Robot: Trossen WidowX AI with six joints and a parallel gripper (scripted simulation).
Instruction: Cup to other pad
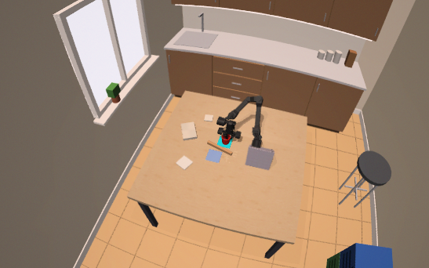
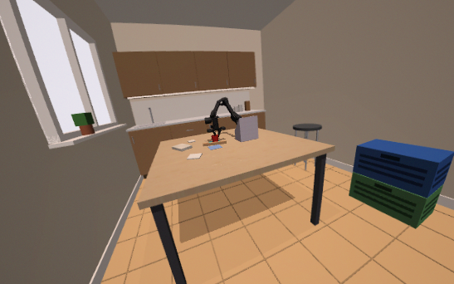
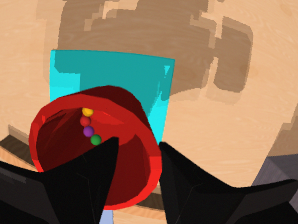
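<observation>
The red cup lies 30 mm ahead of my gripper tip and 10 mm below it. From my gripper tip the other things lie so: thin wooden bar (50 mm ahead, 90 mm to the left, 40 mm below); then cyan pad (30 mm ahead, 60 mm below).
</observation>
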